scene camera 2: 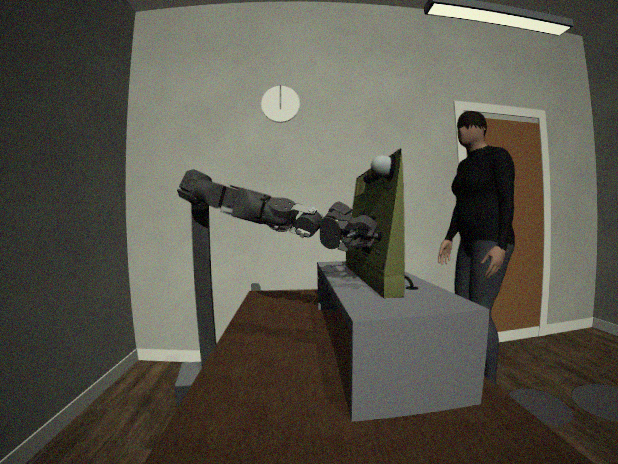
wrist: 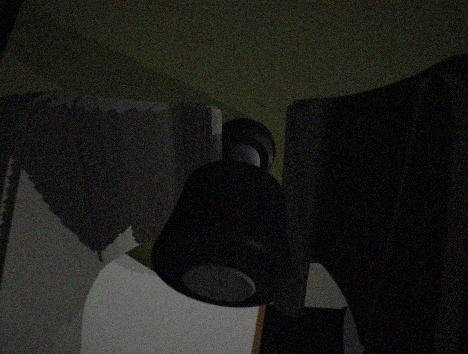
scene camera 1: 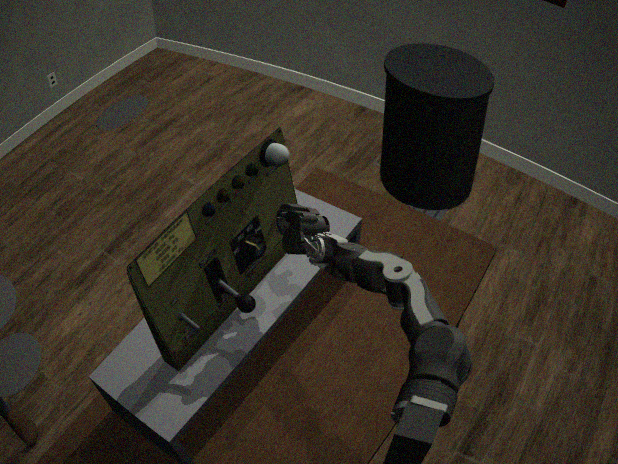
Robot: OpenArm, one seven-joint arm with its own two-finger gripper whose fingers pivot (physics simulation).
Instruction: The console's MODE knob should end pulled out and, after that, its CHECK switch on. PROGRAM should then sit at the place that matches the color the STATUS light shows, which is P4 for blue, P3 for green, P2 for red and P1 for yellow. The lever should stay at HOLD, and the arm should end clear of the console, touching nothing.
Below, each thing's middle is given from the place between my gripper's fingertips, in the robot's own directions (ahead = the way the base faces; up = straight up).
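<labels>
Green console (scene camera 1: 173,276): 18 cm to the left of my hand, 5 cm ahead, 3 cm above. Mode knob (wrist: 226,243): 1 cm to the left of my hand.
</labels>
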